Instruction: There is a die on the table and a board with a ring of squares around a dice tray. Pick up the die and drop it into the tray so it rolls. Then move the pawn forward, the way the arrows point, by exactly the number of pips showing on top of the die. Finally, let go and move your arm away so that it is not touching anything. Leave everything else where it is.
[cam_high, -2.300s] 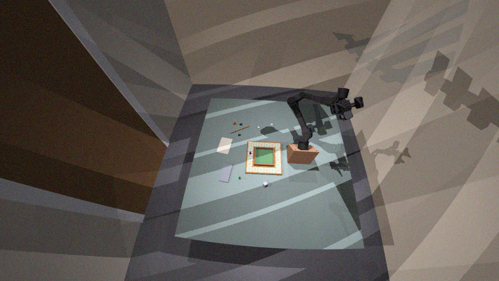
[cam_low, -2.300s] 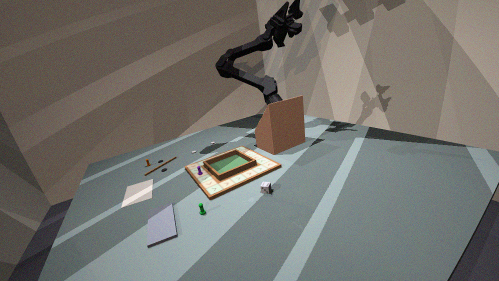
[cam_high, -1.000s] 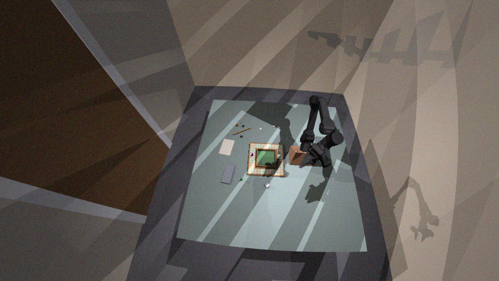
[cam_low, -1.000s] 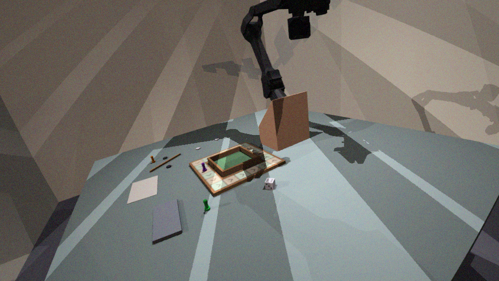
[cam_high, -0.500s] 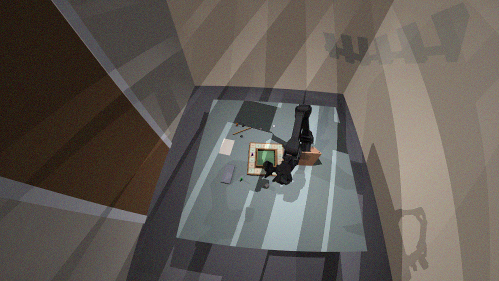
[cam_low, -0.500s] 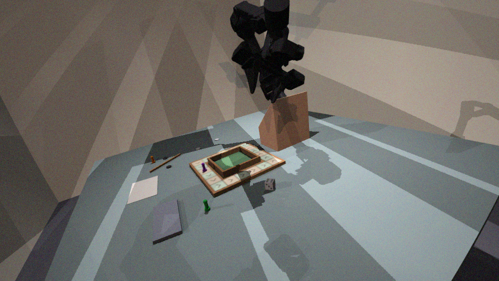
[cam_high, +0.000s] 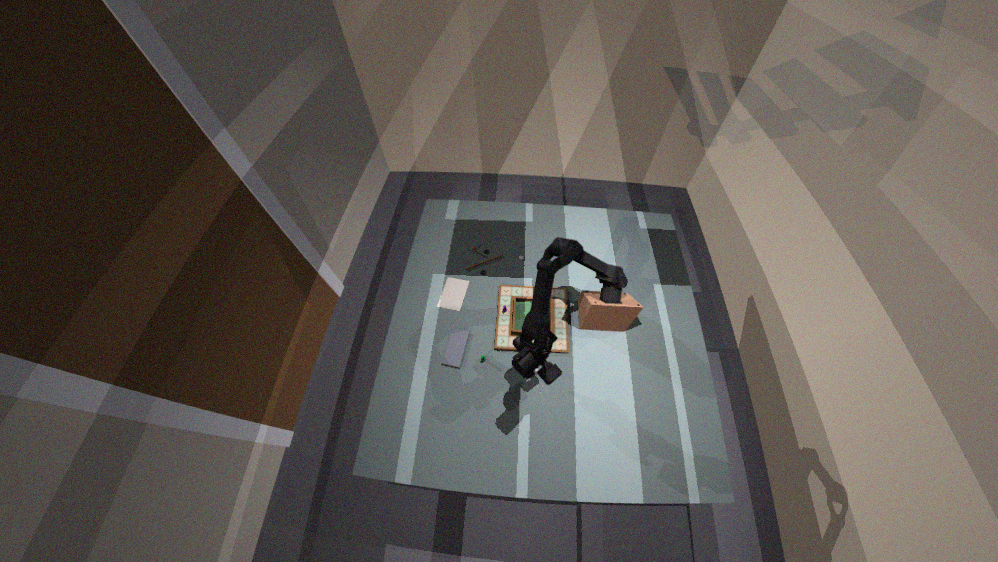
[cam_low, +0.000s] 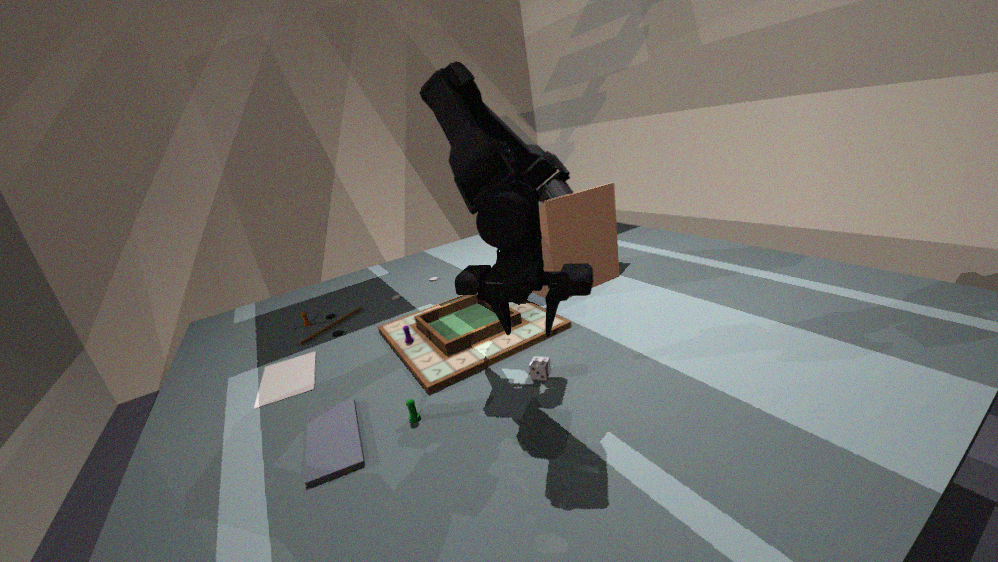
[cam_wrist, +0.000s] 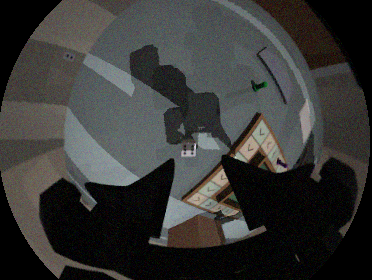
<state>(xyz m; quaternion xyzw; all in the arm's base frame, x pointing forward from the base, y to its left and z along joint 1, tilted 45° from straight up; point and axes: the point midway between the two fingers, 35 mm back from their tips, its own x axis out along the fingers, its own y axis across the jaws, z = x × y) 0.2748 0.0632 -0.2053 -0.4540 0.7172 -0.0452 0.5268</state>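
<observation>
Right now my gripper tip is 60 mm above the white die and 10 mm past it. From my gripper tip the other things lie so: green pawn: 180 mm ahead, 60 mm below, 50 mm to the right; then purple pawn: 250 mm to the right, 90 mm ahead, 50 mm below; then grey card: 290 mm ahead, 100 mm to the right, 70 mm below.
</observation>
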